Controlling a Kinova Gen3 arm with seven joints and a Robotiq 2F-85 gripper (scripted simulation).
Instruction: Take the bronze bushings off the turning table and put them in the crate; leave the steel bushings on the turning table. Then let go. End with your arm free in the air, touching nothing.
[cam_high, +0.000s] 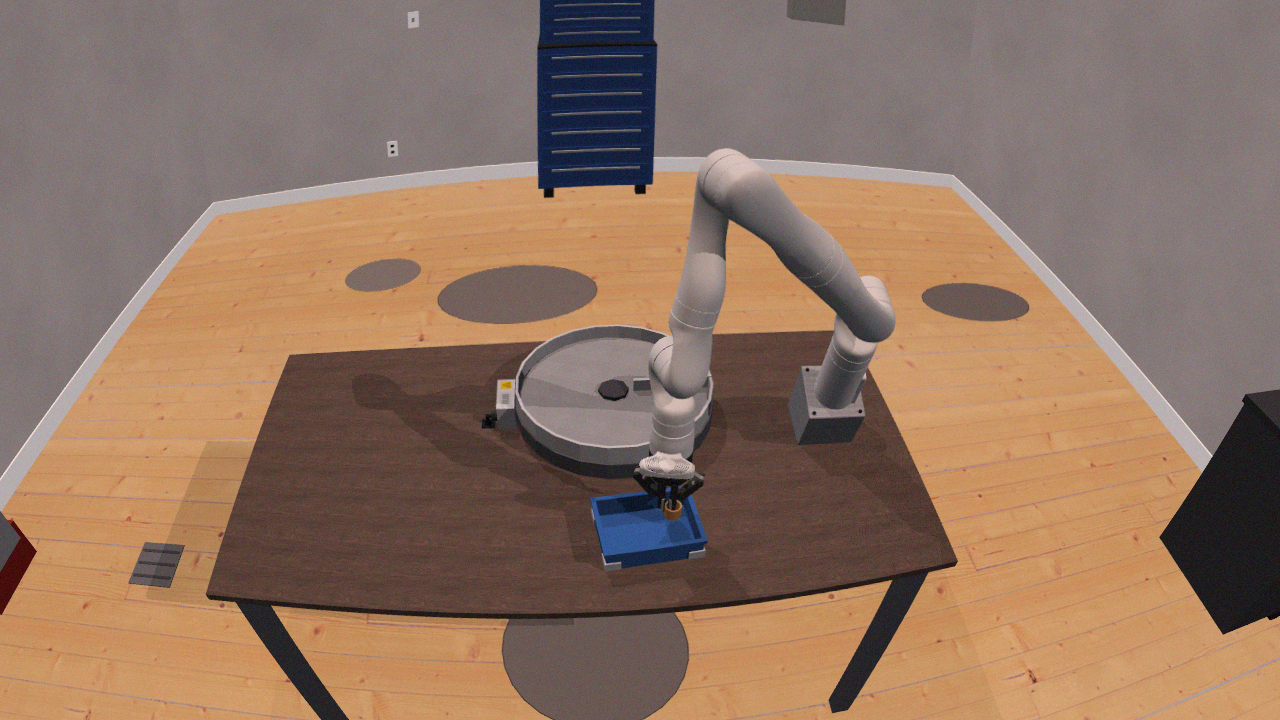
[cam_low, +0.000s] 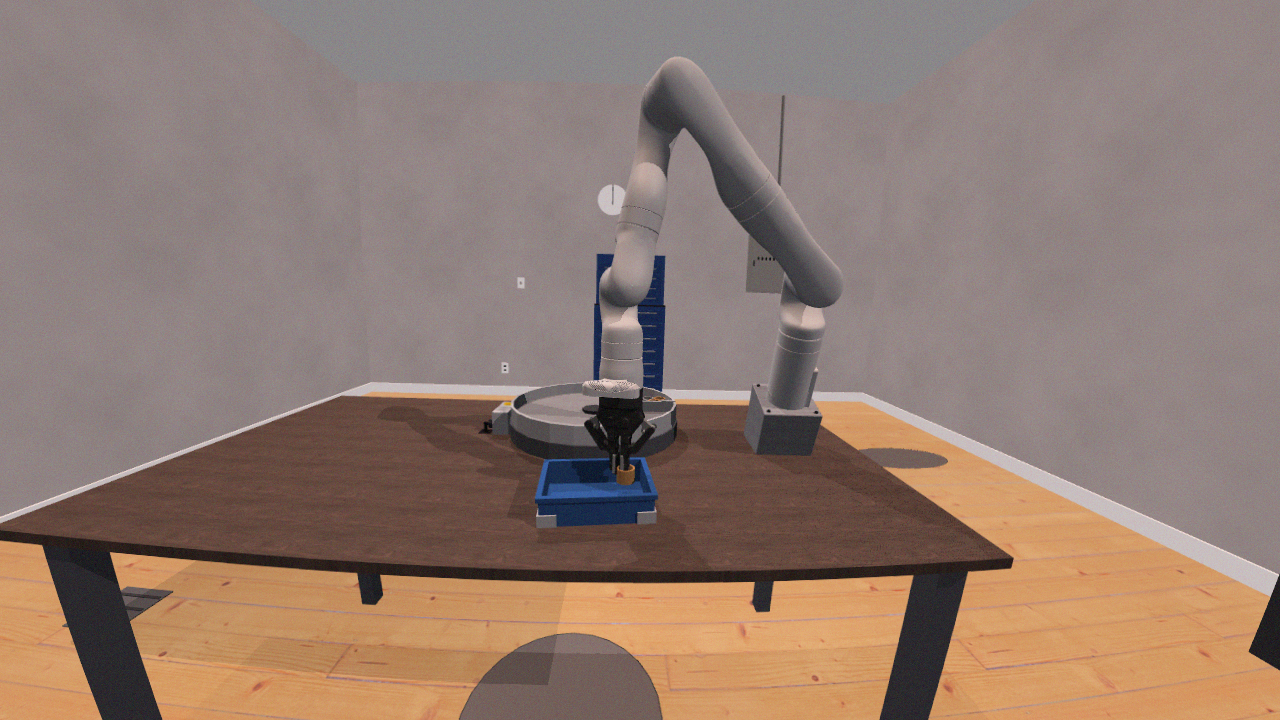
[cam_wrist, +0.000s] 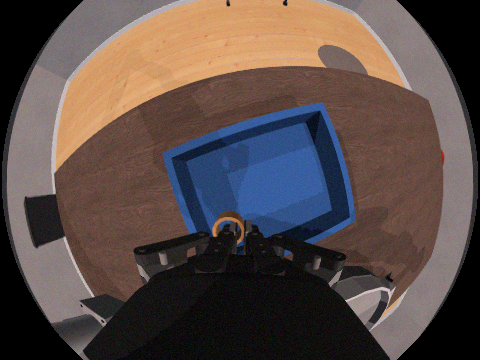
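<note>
My gripper is now 40 mm short of the blue crate, 40 mm to the right of it and 30 mm above it. Also, from my hand: round grey turning table (100 mm ahead, 330 mm to the right, 10 mm below).
</note>
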